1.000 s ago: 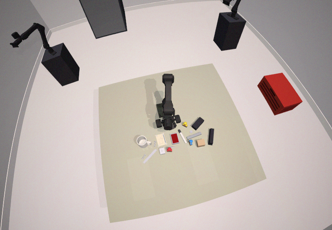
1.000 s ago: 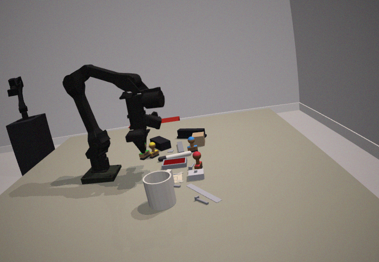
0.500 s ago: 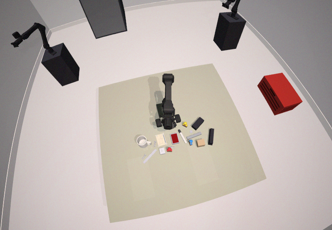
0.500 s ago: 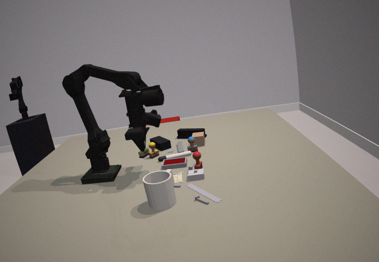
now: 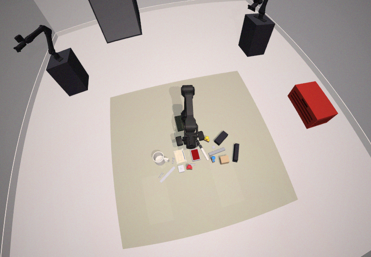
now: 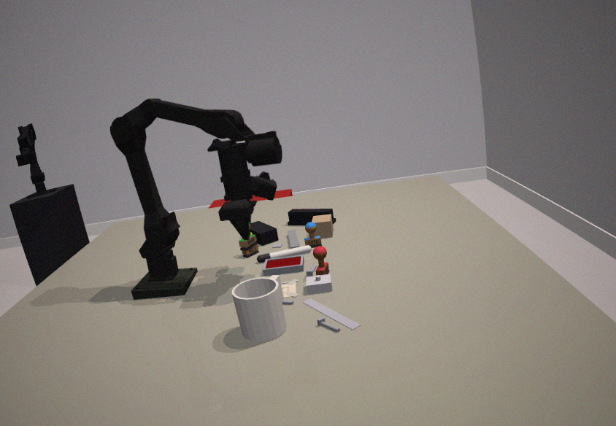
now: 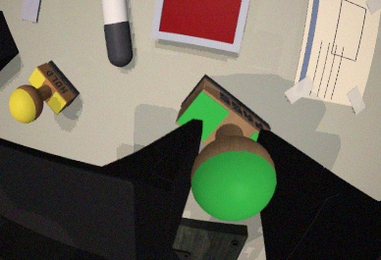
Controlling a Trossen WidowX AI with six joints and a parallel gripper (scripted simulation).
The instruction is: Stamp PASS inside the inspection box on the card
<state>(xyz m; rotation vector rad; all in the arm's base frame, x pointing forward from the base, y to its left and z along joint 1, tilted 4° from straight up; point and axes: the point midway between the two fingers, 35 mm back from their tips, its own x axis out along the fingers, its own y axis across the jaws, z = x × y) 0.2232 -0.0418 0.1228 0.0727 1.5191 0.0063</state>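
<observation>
My gripper tip is 90 mm above the ink pad, 70 mm short of it and 20 mm to the right of it. The rest, counted from my gripper tip: white marker: 80 mm to the left, 80 mm below, 50 mm ahead; green-knobbed PASS stamp: right at my gripper tip; cream card: 100 mm below, 90 mm to the right, 40 mm ahead.
</observation>
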